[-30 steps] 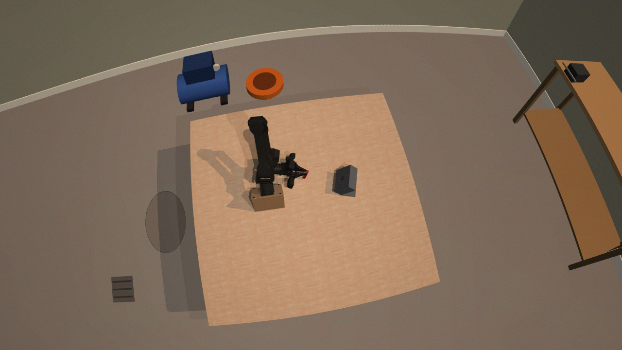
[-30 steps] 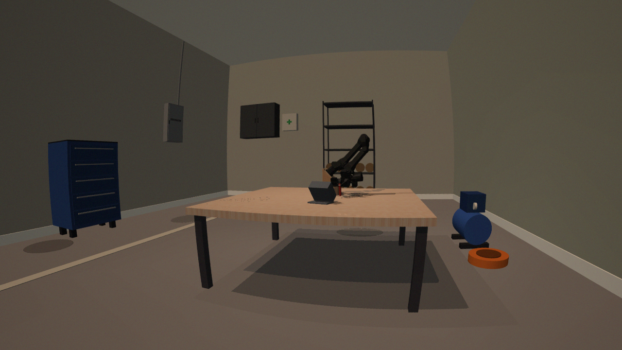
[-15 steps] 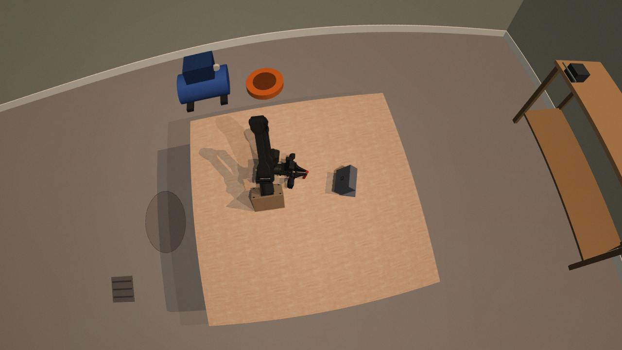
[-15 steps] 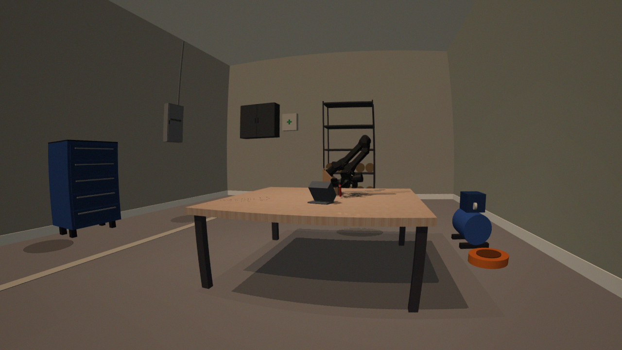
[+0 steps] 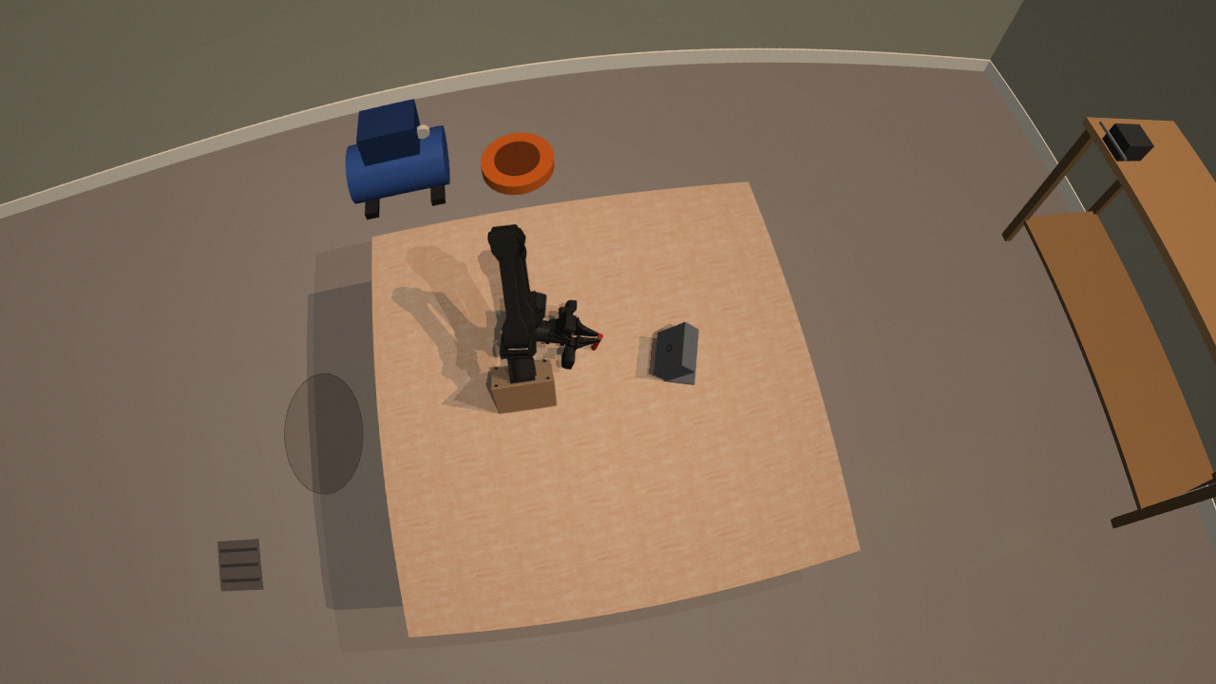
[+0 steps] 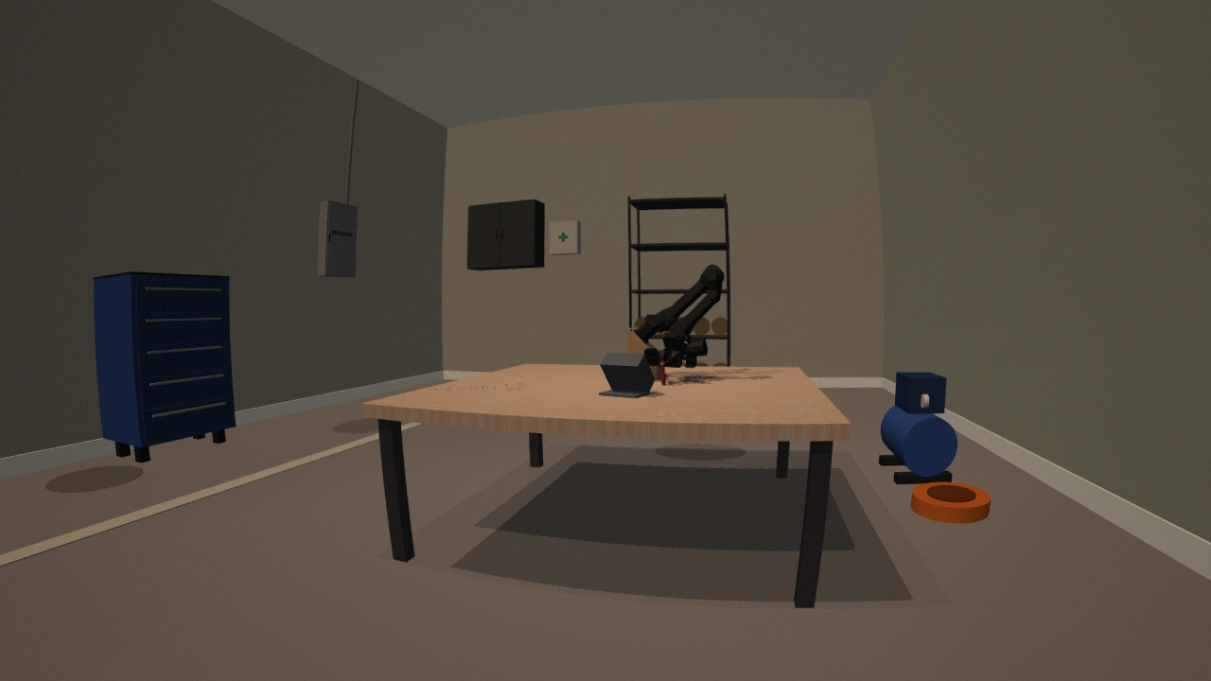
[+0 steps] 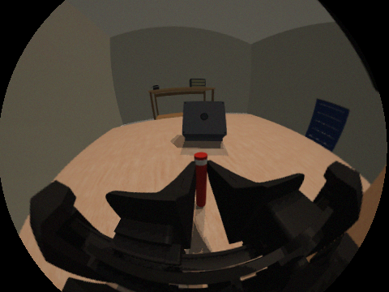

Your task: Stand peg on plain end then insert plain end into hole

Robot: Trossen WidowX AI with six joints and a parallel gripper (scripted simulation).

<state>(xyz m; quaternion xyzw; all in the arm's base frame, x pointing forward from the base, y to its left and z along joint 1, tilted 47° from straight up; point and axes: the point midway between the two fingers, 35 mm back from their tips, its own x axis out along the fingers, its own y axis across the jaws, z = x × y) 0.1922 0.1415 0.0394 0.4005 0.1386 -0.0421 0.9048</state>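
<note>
Now: the red peg 10 mm below my gripper tip. Also, from my gripper tip: dark grey sloped panel: 200 mm ahead, 70 mm to the right.
</note>
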